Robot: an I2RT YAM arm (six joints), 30 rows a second.
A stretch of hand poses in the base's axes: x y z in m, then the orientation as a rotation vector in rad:
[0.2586, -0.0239, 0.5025, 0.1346, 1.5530, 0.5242]
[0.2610, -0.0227, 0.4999, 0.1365, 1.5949, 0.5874]
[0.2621, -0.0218, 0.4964, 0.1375, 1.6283, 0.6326]
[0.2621, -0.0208, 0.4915, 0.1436, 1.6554, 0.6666]
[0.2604, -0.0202, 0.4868, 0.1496, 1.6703, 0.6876]
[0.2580, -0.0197, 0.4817, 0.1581, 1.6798, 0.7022]
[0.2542, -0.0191, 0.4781, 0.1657, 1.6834, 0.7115]
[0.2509, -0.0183, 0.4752, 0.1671, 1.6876, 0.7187]
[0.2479, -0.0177, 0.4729, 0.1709, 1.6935, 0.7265]
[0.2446, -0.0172, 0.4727, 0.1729, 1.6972, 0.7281]
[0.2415, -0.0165, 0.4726, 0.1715, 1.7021, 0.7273]
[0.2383, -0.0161, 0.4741, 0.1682, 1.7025, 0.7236]
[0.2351, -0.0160, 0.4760, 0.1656, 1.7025, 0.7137]
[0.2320, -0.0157, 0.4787, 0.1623, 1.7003, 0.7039]
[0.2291, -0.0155, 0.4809, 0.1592, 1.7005, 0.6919]
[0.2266, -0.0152, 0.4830, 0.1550, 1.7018, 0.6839]
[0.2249, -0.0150, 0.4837, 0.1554, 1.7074, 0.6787]
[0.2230, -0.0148, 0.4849, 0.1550, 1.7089, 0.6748]
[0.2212, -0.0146, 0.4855, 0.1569, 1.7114, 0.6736]
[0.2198, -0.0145, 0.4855, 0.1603, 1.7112, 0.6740]
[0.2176, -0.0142, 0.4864, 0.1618, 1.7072, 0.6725]
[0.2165, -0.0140, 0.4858, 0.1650, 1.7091, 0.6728]
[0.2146, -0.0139, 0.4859, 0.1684, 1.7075, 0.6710]
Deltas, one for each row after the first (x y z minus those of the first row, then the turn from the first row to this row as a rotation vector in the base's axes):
[0.0024, 0.0012, -0.0026, 0.0331, 0.0450, 0.0467]
[0.0035, 0.0021, -0.0061, 0.0557, 0.0808, 0.0808]
[0.0035, 0.0031, -0.0110, 0.0753, 0.1111, 0.1034]
[0.0018, 0.0037, -0.0157, 0.0890, 0.1287, 0.1157]
[-0.0006, 0.0042, -0.0208, 0.1012, 0.1412, 0.1215]
[-0.0044, 0.0048, -0.0244, 0.1107, 0.1473, 0.1236]
[-0.0077, 0.0056, -0.0273, 0.1152, 0.1524, 0.1280]
[-0.0107, 0.0062, -0.0296, 0.1211, 0.1597, 0.1317]
[-0.0140, 0.0067, -0.0298, 0.1225, 0.1638, 0.1322]
[-0.0171, 0.0074, -0.0299, 0.1203, 0.1681, 0.1333]
[-0.0203, 0.0078, -0.0284, 0.1160, 0.1673, 0.1329]
[-0.0235, 0.0079, -0.0265, 0.1085, 0.1657, 0.1282]
[-0.0266, 0.0082, -0.0238, 0.1010, 0.1618, 0.1235]
[-0.0295, 0.0084, -0.0216, 0.0918, 0.1601, 0.1177]
[-0.0320, 0.0087, -0.0195, 0.0842, 0.1596, 0.1153]
[-0.0337, 0.0089, -0.0188, 0.0803, 0.1645, 0.1127]
[-0.0356, 0.0091, -0.0176, 0.0774, 0.1655, 0.1107]
[-0.0374, 0.0093, -0.0170, 0.0774, 0.1682, 0.1093]
[-0.0388, 0.0094, -0.0170, 0.0797, 0.1689, 0.1075]
[-0.0410, 0.0097, -0.0161, 0.0803, 0.1653, 0.1050]
[-0.0421, 0.0099, -0.0167, 0.0821, 0.1679, 0.1036]
[-0.0440, 0.0100, -0.0166, 0.0833, 0.1670, 0.1002]

